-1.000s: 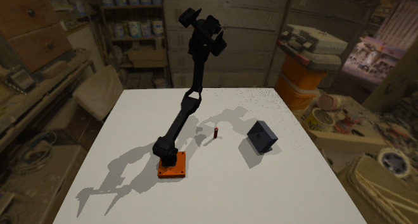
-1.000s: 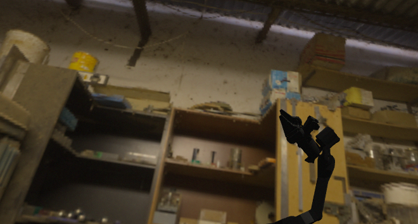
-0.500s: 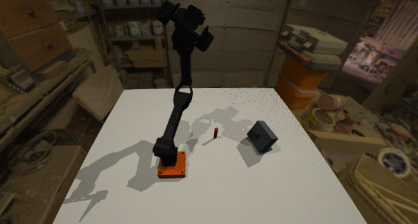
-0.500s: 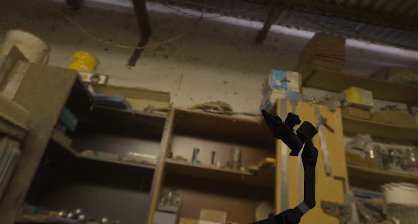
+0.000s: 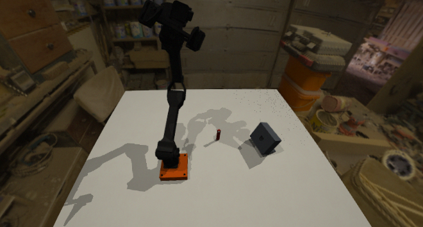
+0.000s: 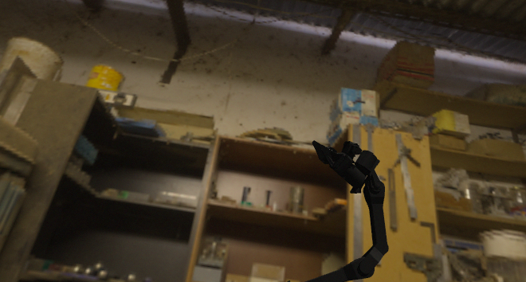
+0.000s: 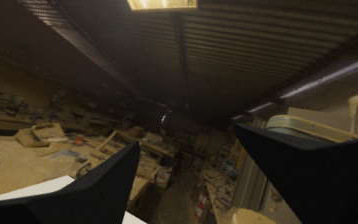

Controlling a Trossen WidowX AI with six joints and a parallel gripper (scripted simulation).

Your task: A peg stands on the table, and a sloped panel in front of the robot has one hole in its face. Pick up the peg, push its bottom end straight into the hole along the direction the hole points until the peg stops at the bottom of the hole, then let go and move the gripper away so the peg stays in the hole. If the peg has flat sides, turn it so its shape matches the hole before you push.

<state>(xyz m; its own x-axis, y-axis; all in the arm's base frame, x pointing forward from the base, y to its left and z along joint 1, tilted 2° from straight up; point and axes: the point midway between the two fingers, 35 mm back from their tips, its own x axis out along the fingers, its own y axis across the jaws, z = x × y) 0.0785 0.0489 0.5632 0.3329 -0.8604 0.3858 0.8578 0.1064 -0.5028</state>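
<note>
Right now my gripper tip is 550 mm above the red peg, 150 mm short of it and 100 mm to the right of it. Also, from my gripper tip: dark sloped panel 540 mm below, 390 mm ahead, 40 mm to the left.
</note>
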